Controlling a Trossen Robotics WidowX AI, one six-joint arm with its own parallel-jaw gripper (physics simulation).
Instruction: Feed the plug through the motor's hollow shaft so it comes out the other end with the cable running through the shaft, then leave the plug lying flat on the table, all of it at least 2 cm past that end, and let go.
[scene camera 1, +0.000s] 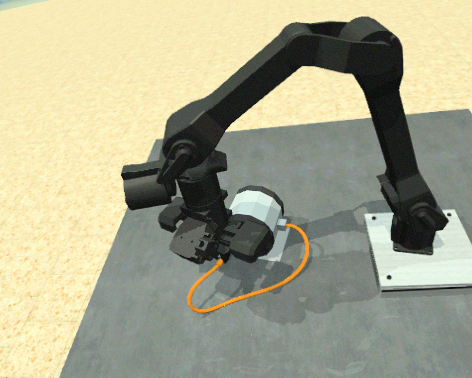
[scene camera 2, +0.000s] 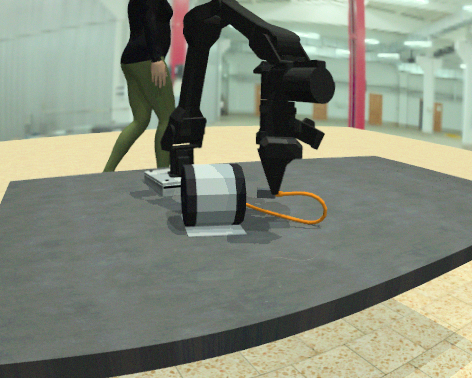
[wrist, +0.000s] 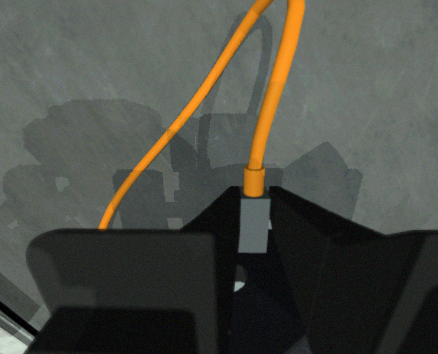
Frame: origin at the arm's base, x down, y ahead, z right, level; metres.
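Where they show: gripper, fingertip midpoint: (scene camera 1: 222, 259) (scene camera 2: 274, 193) (wrist: 253, 195); arm's base, link origin: (scene camera 1: 412, 239).
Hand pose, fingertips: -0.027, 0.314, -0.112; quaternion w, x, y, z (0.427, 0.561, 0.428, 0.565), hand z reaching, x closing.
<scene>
Things, the pixels of their centre, and the offset from my fingertips, as dx, dy, dz. "pt": a spot on its surface instead. Level surfaces: height alone.
- grey plug, body centre: (wrist: 252, 219) (scene camera 2: 266, 193) +0.000, -0.004, +0.013
- motor, body centre: (wrist: 242, 325) (scene camera 2: 211, 195) (scene camera 1: 254, 221) +0.007, -0.030, +0.101
- shaft opening, surface spot: (wrist: 240, 274) pt +0.015, -0.021, +0.063
- orange cable, surface spot: (wrist: 272, 105) pt -0.005, +0.016, -0.038
- light foot plate, body centre: (scene camera 2: 211, 223) (scene camera 1: 256, 239) +0.057, -0.027, +0.101
- grey table, surface height: dx +0.058
My gripper (scene camera 1: 222, 257) (scene camera 2: 275, 193) (wrist: 253, 195) is shut on the grey plug (scene camera 2: 264, 193) (wrist: 254, 225), just ahead of its orange boot, and holds it roughly level above the table. The motor (scene camera 1: 256, 205) (scene camera 2: 213, 195), a light drum with black ends, lies on its side. In scene camera 2 a gap shows between the plug's front and the motor's near end. In the wrist view the shaft opening (wrist: 240, 274) shows beyond the plug and slightly left, partly hidden by the left finger. The orange cable (scene camera 1: 240, 297) (scene camera 2: 325, 207) (wrist: 272, 105) loops outside the motor from its side socket (scene camera 1: 282, 223).
The motor stands on a light foot plate (scene camera 1: 273, 253) (scene camera 2: 216, 231) on the grey table (scene camera 1: 325, 340) (scene camera 2: 125, 290). The arm's white base plate (scene camera 1: 415, 277) (scene camera 2: 159, 182) is bolted farther back. The cable loop bends out on the side away from the motor.
</scene>
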